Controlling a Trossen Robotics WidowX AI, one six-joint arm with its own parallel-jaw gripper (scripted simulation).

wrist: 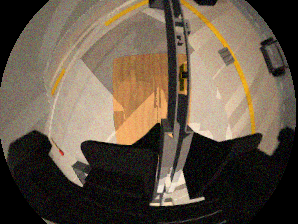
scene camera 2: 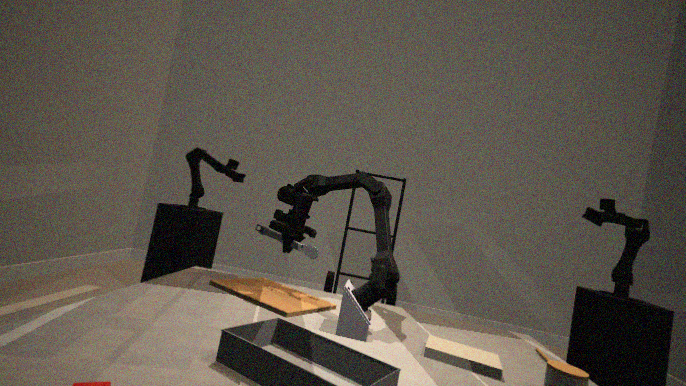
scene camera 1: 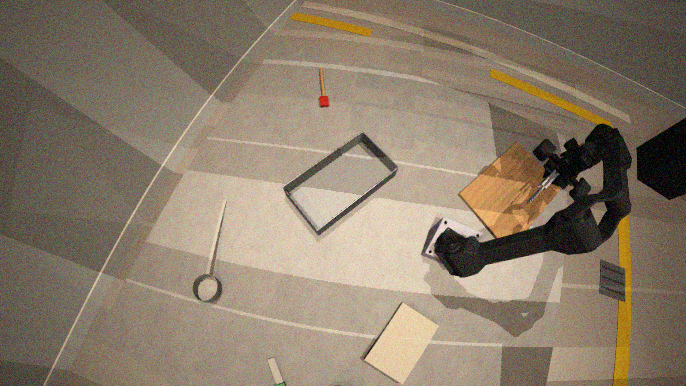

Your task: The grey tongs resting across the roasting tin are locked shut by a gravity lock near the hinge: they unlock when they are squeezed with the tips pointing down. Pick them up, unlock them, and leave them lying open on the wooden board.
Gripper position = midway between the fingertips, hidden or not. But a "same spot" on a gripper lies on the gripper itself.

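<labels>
The gripper is visible in scene camera 1, in scene camera 2 and in the wrist view point(165, 126). On the gripper, point(scene camera 1: 559, 181) and point(scene camera 2: 300, 236) are the same spot. A wooden board is there too, and on the board point(wrist: 140, 83) and point(scene camera 1: 522, 171) are likewise one and the same spot.
</labels>
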